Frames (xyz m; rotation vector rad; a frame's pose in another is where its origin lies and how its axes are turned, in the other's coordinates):
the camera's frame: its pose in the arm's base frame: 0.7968 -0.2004 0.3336 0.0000 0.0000 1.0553
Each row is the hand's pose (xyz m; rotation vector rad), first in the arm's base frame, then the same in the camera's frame.
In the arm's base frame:
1: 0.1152 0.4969 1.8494 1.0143 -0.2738 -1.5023
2: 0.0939 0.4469 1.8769 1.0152 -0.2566 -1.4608
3: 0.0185 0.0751 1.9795 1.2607 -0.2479 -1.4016
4: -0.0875 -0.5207 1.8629 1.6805 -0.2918 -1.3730
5: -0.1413 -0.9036 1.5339 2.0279 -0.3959 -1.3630
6: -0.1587 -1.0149 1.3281 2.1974 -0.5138 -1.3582
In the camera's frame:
1: 0.2707 0.9368 1.5158 0.8944 -0.9050 -2.4292
2: 0.2167 0.9307 1.5433 0.9017 -0.8835 -2.3896
3: -0.1440 0.8130 1.6459 1.1539 -1.0157 -2.2667
4: -0.7146 0.6115 1.5293 1.5522 -1.3063 -2.0870
5: -1.0743 0.4695 1.2003 1.8384 -1.6139 -1.9049
6: -1.1797 0.4298 0.9945 -1.8530 1.7518 1.7148

